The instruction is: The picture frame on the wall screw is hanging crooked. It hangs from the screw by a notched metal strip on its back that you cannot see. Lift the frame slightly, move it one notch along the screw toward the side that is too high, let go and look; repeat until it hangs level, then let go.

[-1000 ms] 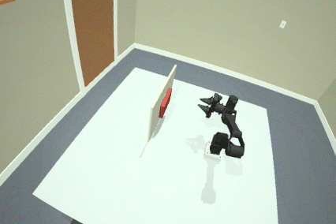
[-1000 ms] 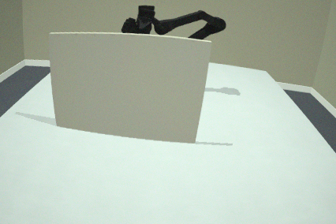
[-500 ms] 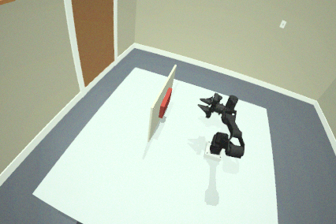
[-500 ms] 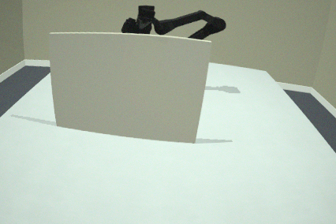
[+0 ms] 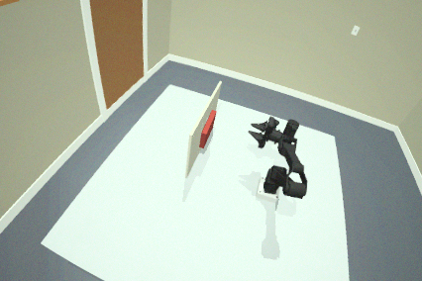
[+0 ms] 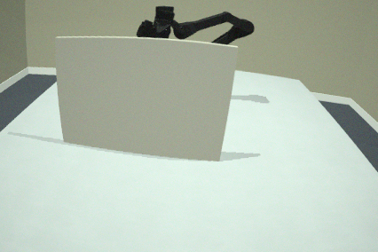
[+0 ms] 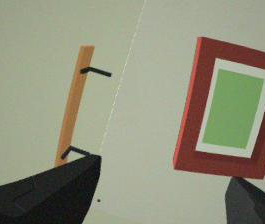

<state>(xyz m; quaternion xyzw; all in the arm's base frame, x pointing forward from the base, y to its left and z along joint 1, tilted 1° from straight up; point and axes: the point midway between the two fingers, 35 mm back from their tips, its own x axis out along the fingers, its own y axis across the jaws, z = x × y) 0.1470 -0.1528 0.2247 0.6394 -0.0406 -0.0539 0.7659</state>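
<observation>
The picture frame lies 20 cm ahead of my gripper tip, 9 cm below it and 3 cm to the right of it. The rest, counted from my gripper tip: wall panel: 21 cm ahead, 11 cm below, 4 cm to the right.
</observation>
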